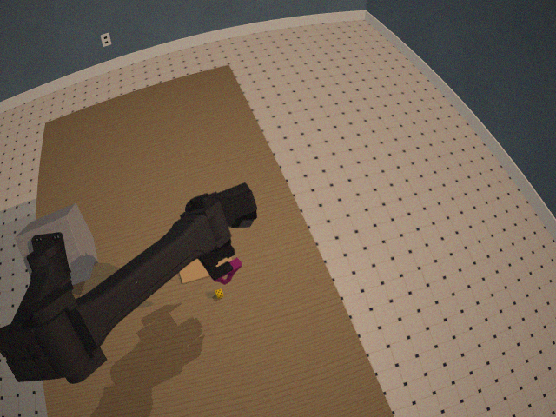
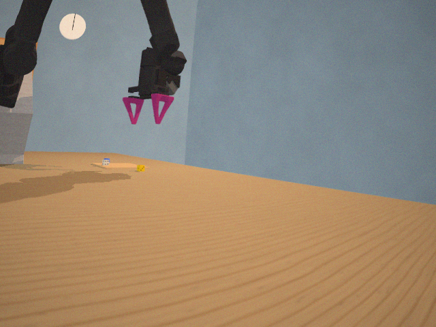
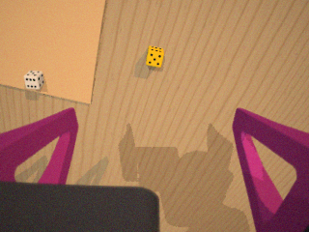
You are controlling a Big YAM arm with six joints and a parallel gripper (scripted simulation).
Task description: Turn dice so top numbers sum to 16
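My hand is 1 cm past the yellow die and 13 cm above it. Also, from my hand: mat: 3 cm behind, 13 cm to the left, 13 cm below; then white die: 7 cm behind, 12 cm to the left, 12 cm below; then blue die: 4 cm behind, 23 cm to the left, 13 cm below.
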